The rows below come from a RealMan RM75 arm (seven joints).
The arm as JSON. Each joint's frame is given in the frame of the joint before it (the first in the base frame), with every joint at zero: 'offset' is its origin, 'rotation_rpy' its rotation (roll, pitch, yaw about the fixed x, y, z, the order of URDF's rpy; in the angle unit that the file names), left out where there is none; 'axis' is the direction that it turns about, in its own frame. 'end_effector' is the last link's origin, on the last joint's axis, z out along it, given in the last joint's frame.
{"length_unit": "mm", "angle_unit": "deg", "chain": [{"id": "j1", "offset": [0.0, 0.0, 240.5], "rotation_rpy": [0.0, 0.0, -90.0], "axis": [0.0, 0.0, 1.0]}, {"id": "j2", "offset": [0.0, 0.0, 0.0], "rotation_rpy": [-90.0, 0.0, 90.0], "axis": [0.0, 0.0, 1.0]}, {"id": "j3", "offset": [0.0, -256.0, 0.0], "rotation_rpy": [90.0, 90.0, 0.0], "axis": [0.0, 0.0, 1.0]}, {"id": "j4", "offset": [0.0, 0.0, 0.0], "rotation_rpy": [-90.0, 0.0, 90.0], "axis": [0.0, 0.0, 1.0]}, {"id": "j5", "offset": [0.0, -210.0, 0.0], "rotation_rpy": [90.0, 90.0, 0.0], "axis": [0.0, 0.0, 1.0]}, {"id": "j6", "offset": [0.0, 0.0, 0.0], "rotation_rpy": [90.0, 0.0, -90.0], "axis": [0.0, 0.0, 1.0]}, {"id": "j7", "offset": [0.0, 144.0, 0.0], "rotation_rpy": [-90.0, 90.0, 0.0], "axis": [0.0, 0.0, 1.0]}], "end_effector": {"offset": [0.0, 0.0, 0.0], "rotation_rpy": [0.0, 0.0, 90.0]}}
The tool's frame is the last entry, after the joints.
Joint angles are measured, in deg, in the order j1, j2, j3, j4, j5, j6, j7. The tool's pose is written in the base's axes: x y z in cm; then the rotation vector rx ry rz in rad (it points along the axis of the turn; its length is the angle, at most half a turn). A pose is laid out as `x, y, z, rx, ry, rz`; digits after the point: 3 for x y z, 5 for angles.
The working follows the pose.
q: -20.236 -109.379 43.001 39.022 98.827 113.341 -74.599
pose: -28.162, 26.419, 8.339, -2.79315, -0.40056, -1.02399
Where each joint sits with the arm in this pose, in the base's axes (m; each line is computed from the numbers above, not from the rounded line before):
j1: 0.0000 0.0000 0.2405
j2: 0.0000 0.0000 0.2405
j3: -0.2266 0.0835 0.1556
j4: -0.2266 0.0835 0.1556
j5: -0.3699 0.2325 0.1926
j6: -0.3699 0.2325 0.1926
j7: -0.2816 0.2642 0.0834
the tool: -0.2816 0.2642 0.0834

